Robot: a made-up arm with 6 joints.
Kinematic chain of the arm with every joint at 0, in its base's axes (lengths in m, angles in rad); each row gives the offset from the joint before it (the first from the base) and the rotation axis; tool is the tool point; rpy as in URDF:
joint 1: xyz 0 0 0.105 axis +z
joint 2: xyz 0 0 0 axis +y
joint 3: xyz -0.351 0 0.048 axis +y
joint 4: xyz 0.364 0 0.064 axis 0.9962 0 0.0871
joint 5: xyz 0 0 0 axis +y
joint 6: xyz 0.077 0 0.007 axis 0.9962 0 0.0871
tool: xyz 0 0 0 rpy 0 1.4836 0
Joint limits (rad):
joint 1: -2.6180..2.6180
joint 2: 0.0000..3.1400
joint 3: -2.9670..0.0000
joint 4: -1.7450..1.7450
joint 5: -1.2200..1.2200
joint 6: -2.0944..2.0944
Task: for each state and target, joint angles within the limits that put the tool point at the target. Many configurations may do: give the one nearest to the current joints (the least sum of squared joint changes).
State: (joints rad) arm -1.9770 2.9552 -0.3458 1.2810 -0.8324 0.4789
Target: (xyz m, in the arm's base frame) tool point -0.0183 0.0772 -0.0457
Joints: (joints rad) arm -2.0461 3.1213 -0.0450 1.3079 -0.7595 0.4789
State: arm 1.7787 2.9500 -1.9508 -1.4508 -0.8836 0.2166
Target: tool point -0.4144 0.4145 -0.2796
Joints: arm 2.2535 3.1064 -1.9389 -1.4555 -0.8935 0.2166
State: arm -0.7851 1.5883 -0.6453 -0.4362 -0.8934 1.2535
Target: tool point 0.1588 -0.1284 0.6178
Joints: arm -0.8022 0.9417 -1.1330 -0.3986 -0.9751 1.2535
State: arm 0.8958 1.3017 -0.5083 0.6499 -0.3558 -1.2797
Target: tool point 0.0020 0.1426 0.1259
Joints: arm 1.5221 0.7489 0.0000 0.6595 0.1079 -1.2797
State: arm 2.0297 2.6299 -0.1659 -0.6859 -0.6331 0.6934
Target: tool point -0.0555 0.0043 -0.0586
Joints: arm 2.1671 2.5584 -0.0055 -0.8660 -0.8277 0.6934
